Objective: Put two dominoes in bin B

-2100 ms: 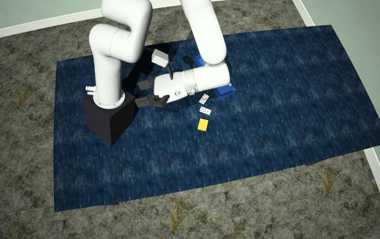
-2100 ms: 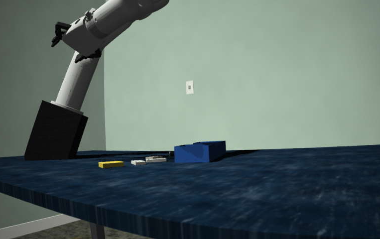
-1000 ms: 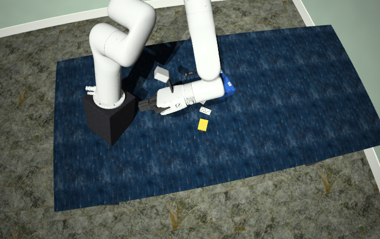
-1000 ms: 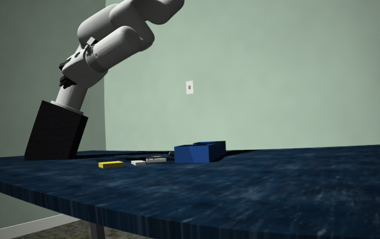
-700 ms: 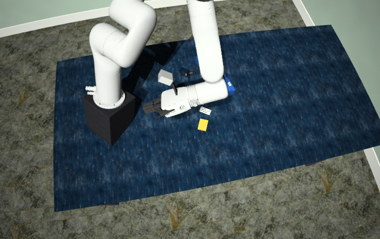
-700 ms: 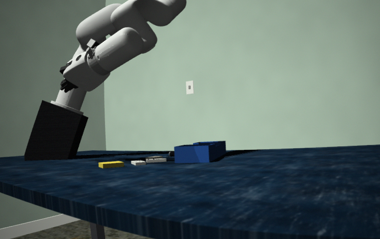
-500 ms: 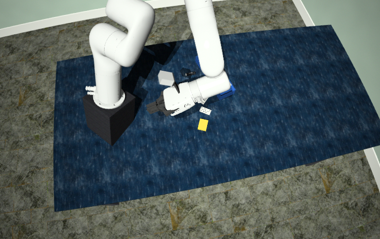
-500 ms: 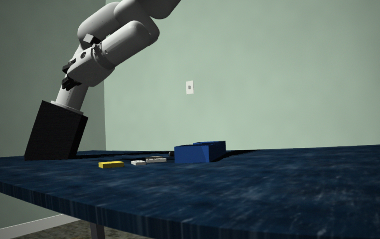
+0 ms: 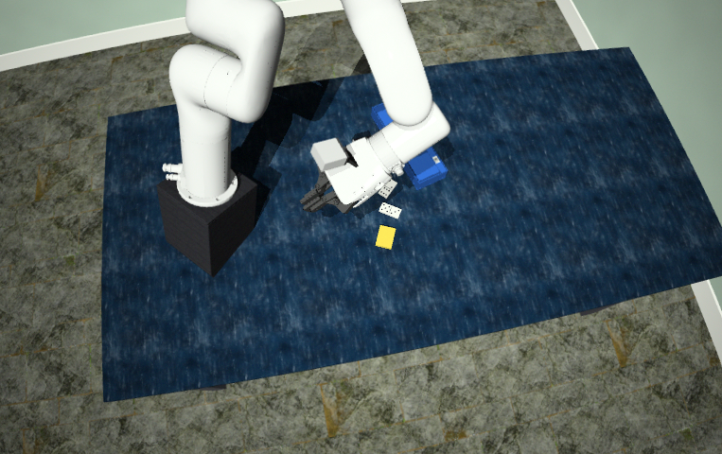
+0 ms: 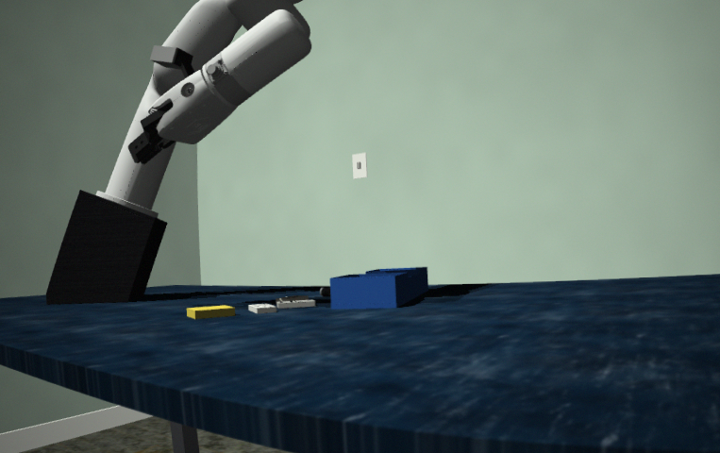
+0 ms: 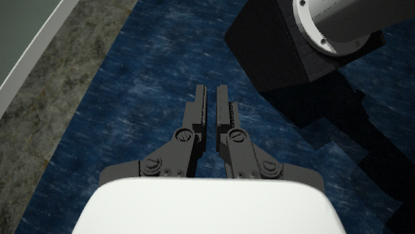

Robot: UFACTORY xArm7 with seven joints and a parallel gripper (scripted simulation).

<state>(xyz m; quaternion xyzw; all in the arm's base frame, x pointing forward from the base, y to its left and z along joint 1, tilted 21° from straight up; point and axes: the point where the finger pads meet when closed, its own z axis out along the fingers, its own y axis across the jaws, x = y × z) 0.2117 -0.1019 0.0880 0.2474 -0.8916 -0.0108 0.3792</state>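
My hand is 270 mm to the right of the blue bin, 220 mm short of it and 220 mm above it. Round my hand: dark cylinder 280 mm to the left, 230 mm below, 100 mm ahead; flat yellow block 230 mm below, 150 mm ahead, 10 mm to the left.
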